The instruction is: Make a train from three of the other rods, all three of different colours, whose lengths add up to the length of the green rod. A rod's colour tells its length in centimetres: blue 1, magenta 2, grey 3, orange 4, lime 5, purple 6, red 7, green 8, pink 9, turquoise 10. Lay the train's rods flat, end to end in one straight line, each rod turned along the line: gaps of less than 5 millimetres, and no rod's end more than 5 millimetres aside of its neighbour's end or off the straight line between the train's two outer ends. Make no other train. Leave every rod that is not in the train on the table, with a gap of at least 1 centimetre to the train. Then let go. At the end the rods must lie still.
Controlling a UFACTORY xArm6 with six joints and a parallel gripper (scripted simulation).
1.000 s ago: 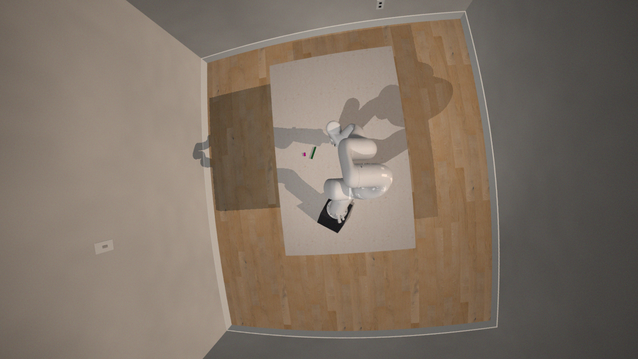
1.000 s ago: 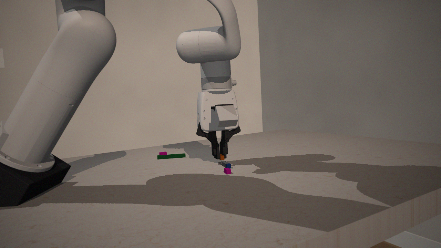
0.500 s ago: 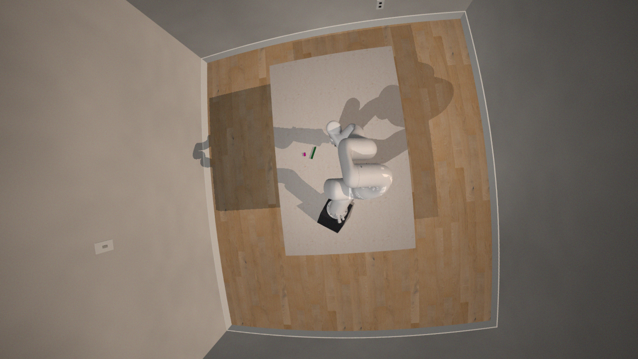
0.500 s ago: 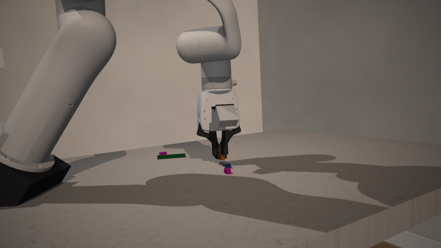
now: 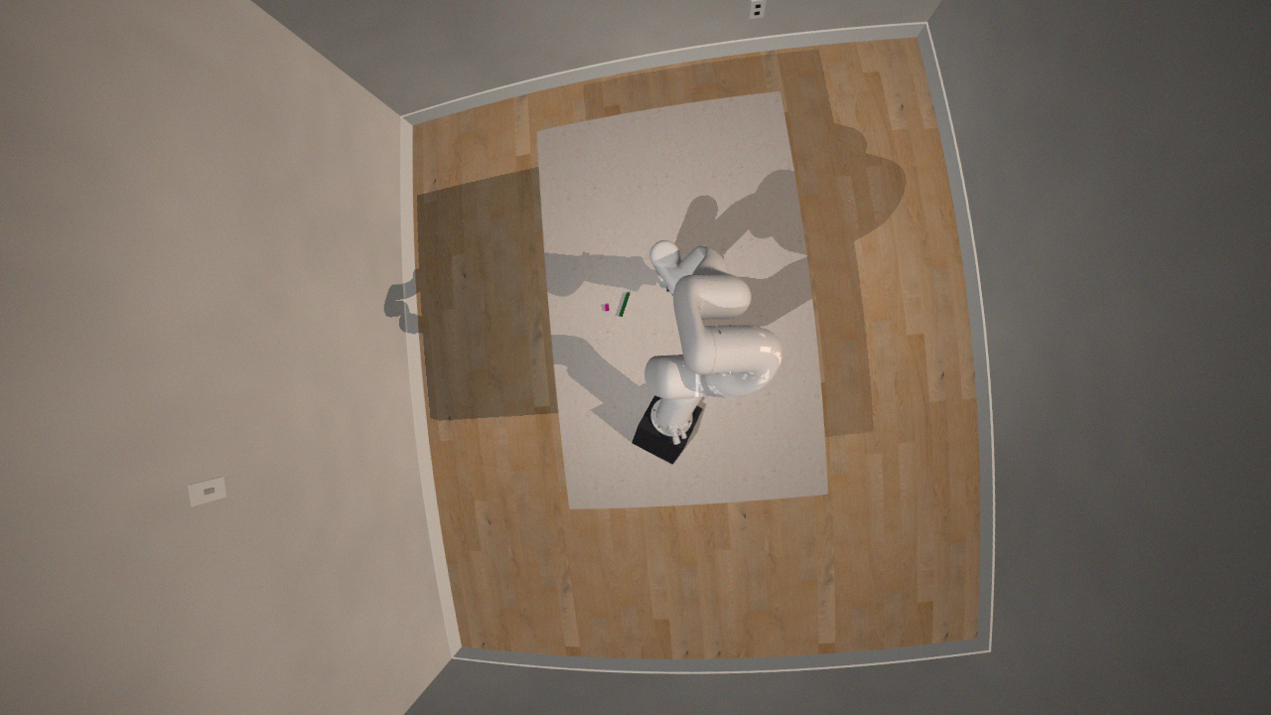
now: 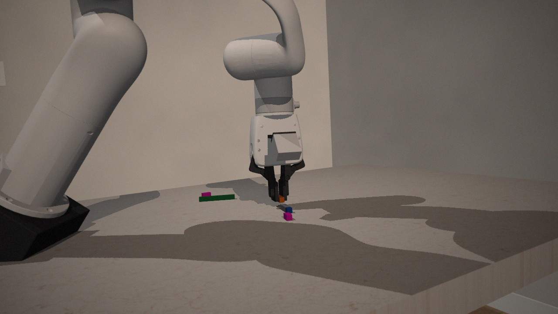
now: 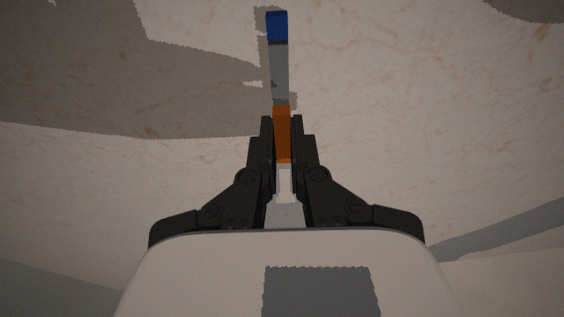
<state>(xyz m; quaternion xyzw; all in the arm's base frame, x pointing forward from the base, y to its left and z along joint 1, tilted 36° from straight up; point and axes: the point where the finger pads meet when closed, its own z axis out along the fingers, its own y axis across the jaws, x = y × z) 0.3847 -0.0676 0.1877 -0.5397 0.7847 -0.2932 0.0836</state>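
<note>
Right now the grey rod is 30 mm to the right of my hand, 30 mm below it and 20 mm behind it. Also, from my hand: green rod (170 mm to the left, 30 mm below, 30 mm behind); blue rod (50 mm to the right, 30 mm below, 30 mm behind); orange rod (20 mm below).
</note>
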